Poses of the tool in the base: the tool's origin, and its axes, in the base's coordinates. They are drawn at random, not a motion.
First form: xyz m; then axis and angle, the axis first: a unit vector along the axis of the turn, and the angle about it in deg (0 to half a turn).
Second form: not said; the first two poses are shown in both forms.
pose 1, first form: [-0.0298 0.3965 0.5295 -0.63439 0.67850 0.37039 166.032]
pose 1, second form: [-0.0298 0.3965 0.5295], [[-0.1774 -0.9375 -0.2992], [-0.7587 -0.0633 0.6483], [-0.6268 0.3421 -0.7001]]
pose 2, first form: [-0.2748 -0.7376 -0.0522 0.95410 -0.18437 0.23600 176.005]
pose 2, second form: [-0.2748 -0.7376 -0.0522], [[0.8208 -0.3678 0.4369], [-0.3349 -0.9297 -0.1534], [0.4626 -0.0204 -0.8863]]
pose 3, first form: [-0.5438 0.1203 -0.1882 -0.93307 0.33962 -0.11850 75.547]
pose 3, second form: [-0.5438 0.1203 -0.1882], [[0.9029 -0.1230 0.4118], [-0.3525 0.3361 0.8733], [-0.2459 -0.9337 0.2601]]
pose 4, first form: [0.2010 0.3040 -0.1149 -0.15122 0.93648 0.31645 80.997]
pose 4, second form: [0.2010 0.3040 -0.1149], [[0.1758 -0.4320 0.8846], [0.1931 0.8962 0.3993], [-0.9653 0.1006 0.2410]]
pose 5, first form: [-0.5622 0.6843 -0.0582 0.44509 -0.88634 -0.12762 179.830]
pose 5, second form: [-0.5622 0.6843 -0.0582], [[-0.6038 -0.7886 -0.1162], [-0.7894 0.5712 0.2249], [-0.1110 0.2276 -0.9674]]
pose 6, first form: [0.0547 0.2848 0.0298 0.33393 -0.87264 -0.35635 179.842]
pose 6, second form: [0.0547 0.2848 0.0298], [[-0.7770 -0.5818 -0.2404], [-0.5838 0.5230 0.6210], [-0.2356 0.6229 -0.7460]]
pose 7, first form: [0.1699 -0.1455 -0.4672 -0.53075 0.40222 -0.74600 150.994]
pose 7, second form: [0.1699 -0.1455 -0.4672], [[-0.3465 -0.0384 0.9373], [-0.7619 -0.5713 -0.3051], [0.5472 -0.8198 0.1687]]
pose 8, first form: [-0.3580 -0.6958 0.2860 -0.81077 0.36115 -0.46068 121.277]
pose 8, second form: [-0.3580 -0.6958 0.2860], [[0.4794 -0.0511 0.8761], [-0.8386 -0.3210 0.4402], [0.2588 -0.9457 -0.1968]]
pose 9, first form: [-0.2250 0.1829 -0.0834 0.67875 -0.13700 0.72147 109.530]
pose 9, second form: [-0.2250 0.1829 -0.0834], [[0.2804 -0.8040 0.5243], [0.5559 -0.3093 -0.7716], [0.7825 0.5078 0.3602]]
